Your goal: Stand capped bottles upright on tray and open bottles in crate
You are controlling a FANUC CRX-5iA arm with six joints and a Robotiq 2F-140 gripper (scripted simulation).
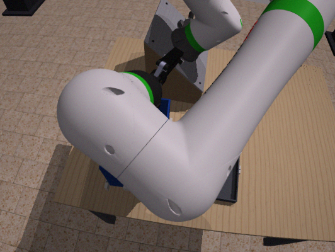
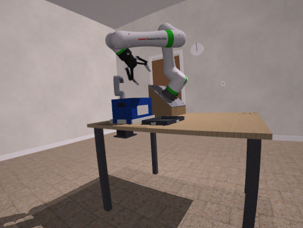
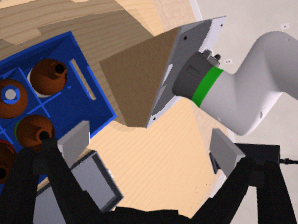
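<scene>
Right now the capped bottle is 25 cm below my hand, 11 cm to the right of it and 7 cm ahead of it. Round my hand: dark grey tray: 32 cm below, 20 cm to the left, 7 cm ahead; blue crate: 25 cm below, 7 cm to the right, 7 cm ahead.
</scene>
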